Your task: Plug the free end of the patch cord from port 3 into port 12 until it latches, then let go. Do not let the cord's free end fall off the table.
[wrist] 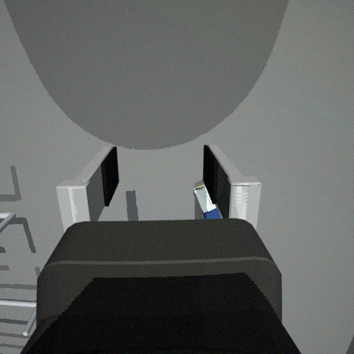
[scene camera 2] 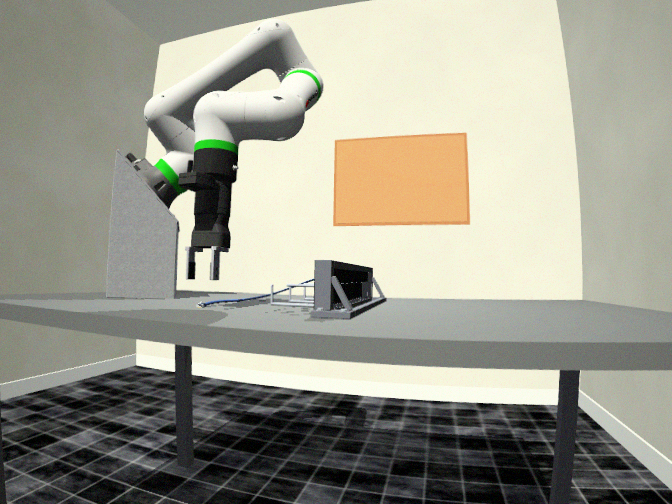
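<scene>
My gripper (scene camera 2: 203, 277) (wrist: 160, 163) is open and empty, pointing down above the table left of the patch panel. The cord's free plug (scene camera 2: 201, 304) (wrist: 204, 199), clear with a blue boot, lies on the table below the fingers. In the wrist view it appears beside the inner face of the right finger, tilted, with its boot partly hidden by the gripper body. The blue cord (scene camera 2: 238, 300) runs from it over the table and up to the patch panel (scene camera 2: 324, 284). Ports 3 and 12 cannot be made out.
A light wire cable support (scene camera 2: 271, 294) (wrist: 17, 303) stands on the cord side of the panel. Angled braces (scene camera 2: 341, 293) stand on the panel's other side. The robot's grey pedestal (scene camera 2: 142, 244) is at the left of the table (scene camera 2: 461, 325). Shadows lie on the table top.
</scene>
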